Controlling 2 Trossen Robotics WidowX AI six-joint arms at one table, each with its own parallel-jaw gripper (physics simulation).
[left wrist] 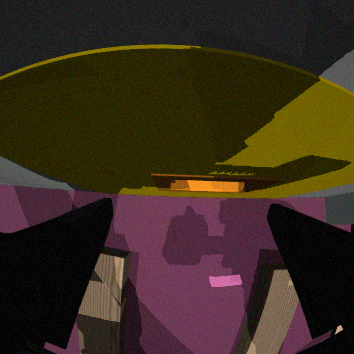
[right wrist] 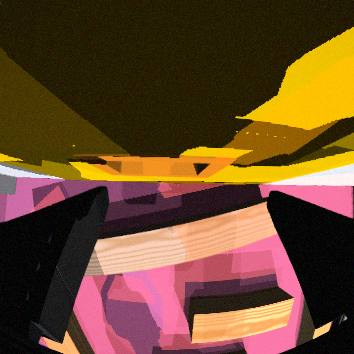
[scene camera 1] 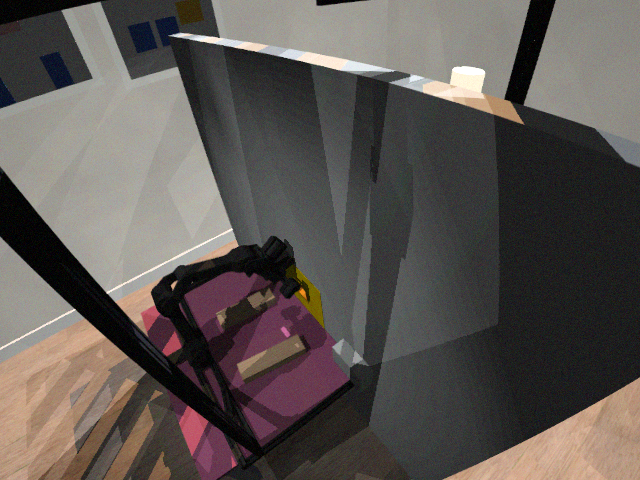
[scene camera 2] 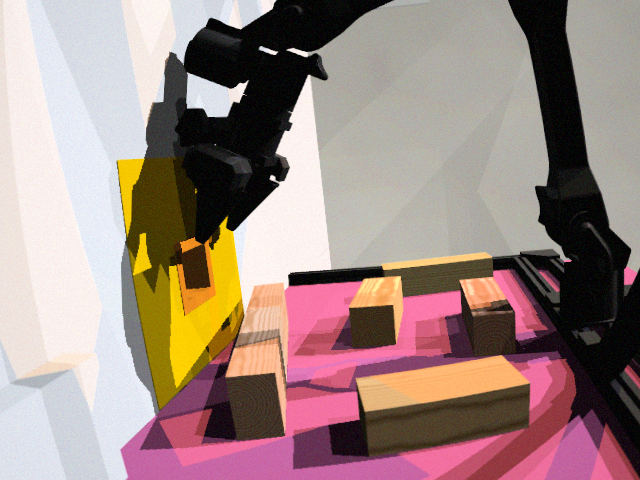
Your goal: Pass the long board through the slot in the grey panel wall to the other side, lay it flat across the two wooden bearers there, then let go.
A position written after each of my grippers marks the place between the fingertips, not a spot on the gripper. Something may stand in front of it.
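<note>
My left gripper (scene camera 1: 291,281) open, touching a frame (scene camera 1: 314,306). My right gripper (scene camera 2: 215,235) open, touching the frame (scene camera 2: 159,202). Left wrist view: left gripper (left wrist: 194,210), frame (left wrist: 105,119). Right wrist view: right gripper (right wrist: 191,197), frame (right wrist: 264,89).
</note>
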